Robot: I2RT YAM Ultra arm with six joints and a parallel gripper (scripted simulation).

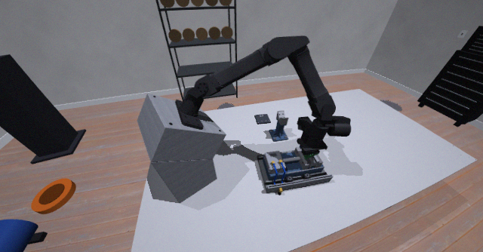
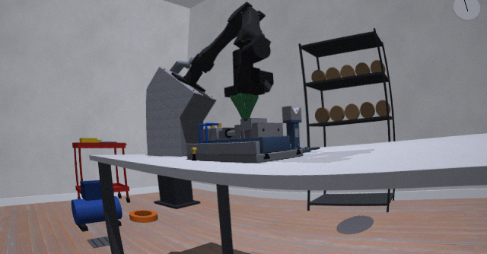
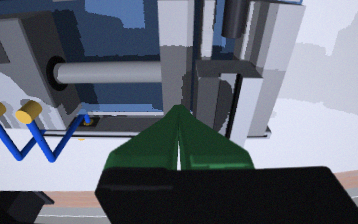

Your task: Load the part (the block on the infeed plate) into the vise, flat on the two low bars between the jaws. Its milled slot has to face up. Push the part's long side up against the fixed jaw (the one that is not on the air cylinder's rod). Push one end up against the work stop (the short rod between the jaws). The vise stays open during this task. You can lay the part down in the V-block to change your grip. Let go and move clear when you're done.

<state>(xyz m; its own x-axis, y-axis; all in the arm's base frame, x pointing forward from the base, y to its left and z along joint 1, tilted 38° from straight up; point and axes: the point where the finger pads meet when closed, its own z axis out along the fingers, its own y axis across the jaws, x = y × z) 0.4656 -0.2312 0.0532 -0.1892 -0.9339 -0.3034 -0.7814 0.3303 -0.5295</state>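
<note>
Right now the part is 30 mm ahead of my hand, 10 mm to the right of it and 10 mm below it. The rest, counted from my hand: cylinder rod 50 mm behind, 30 mm to the left, 30 mm below; then fixed jaw 70 mm ahead, 30 mm below; then moving jaw 30 mm below, 20 mm to the left.
</note>
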